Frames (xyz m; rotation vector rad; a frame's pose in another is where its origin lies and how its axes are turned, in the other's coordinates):
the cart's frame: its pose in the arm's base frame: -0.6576 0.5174 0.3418 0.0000 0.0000 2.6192
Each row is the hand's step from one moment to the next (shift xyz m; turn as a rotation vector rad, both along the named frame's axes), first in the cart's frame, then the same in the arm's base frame.
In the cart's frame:
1: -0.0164 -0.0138 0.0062 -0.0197 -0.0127 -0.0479
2: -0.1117 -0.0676 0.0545 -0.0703 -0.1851 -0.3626
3: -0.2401 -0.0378 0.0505 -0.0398 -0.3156 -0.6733
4: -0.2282 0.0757 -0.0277 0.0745 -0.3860 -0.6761
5: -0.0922 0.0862 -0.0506 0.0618 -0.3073 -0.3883
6: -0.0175 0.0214 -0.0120 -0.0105 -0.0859 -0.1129
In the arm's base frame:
1: 0.0211 0.0038 0.0062 0.0234 0.0012 -0.0479
2: 0.1305 0.0029 0.0545 0.1533 0.1253 -0.3626
3: 0.2269 -0.0870 0.0505 0.1920 0.2536 -0.6733
4: 0.1600 -0.1795 -0.0277 0.1280 0.3717 -0.6761
5: 0.0369 -0.1207 -0.0506 0.0998 0.2972 -0.3883
6: 0.0045 -0.0273 -0.0120 0.0520 0.0692 -0.1129

